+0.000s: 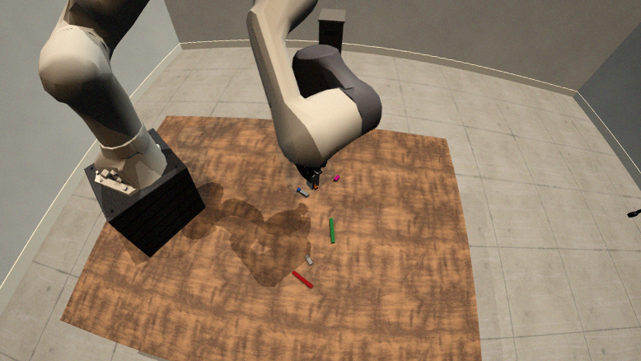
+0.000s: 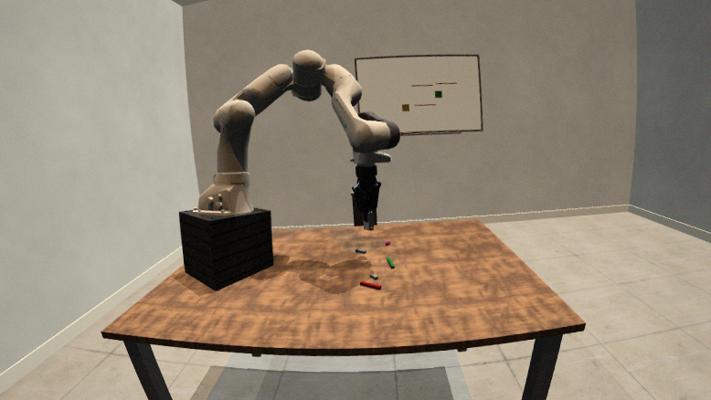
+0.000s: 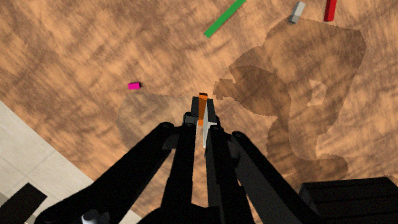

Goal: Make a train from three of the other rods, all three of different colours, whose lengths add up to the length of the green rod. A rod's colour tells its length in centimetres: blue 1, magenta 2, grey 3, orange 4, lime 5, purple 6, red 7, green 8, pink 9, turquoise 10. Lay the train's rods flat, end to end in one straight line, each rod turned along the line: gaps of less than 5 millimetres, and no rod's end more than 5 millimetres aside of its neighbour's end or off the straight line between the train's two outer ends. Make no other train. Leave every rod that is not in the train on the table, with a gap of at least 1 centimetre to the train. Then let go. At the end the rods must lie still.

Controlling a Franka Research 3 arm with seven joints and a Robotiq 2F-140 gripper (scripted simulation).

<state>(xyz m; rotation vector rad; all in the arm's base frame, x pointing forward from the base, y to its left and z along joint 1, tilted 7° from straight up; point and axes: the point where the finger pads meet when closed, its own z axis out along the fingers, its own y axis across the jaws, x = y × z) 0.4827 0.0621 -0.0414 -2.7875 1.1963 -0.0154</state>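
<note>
Now: the blue rod 50 mm behind my hand, 40 mm to the left of it and 130 mm below it. Also, from my hand: magenta rod (70 mm ahead, 90 mm to the left, 130 mm below); then green rod (70 mm ahead, 100 mm to the right, 130 mm below); then orange rod (30 mm below).
</note>
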